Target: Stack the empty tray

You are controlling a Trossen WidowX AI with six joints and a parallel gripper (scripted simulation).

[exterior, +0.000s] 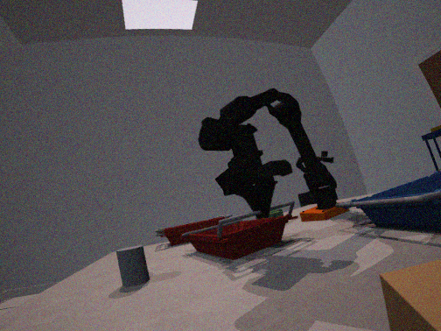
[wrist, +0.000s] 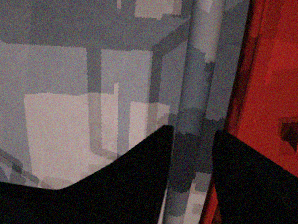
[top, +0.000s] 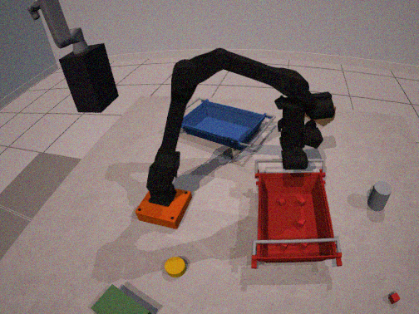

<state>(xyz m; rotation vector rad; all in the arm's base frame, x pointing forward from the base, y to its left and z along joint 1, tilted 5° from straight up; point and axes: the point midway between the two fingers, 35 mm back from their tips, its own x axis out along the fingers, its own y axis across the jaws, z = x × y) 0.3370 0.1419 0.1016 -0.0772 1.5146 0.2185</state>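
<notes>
The blue tray is 270 mm behind my gripper tip, 230 mm to the left of it and 30 mm below it. Round my gripper tip: tan box 400 mm to the left, 100 mm ahead, 40 mm below; yellow disc 350 mm to the right, 230 mm behind, 60 mm below; grey cylinder 280 mm ahead, 50 mm to the right, 40 mm below.
</notes>
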